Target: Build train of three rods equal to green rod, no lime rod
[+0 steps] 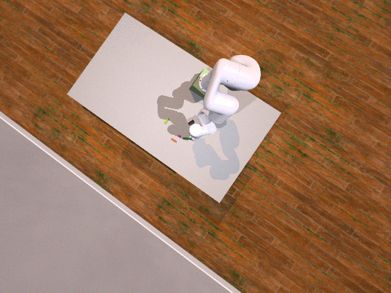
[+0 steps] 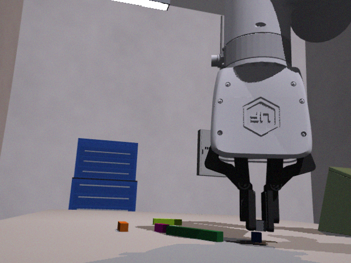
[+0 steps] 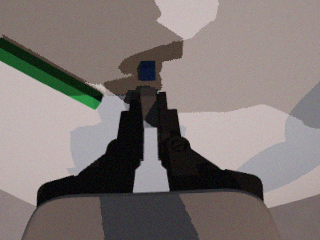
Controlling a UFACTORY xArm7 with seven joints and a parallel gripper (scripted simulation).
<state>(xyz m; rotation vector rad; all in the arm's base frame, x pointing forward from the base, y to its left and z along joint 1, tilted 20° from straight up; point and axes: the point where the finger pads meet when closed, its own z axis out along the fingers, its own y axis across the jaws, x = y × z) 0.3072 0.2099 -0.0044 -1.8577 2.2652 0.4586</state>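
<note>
The grey rod lies 2 cm below my hand. From my hand the other things lie so: magenta rod (9 cm ahead, 10 cm to the right, 3 cm below); blue rod (1 cm behind, 3 cm to the right, 3 cm below); green rod (6 cm ahead, 4 cm to the right, 3 cm below).
</note>
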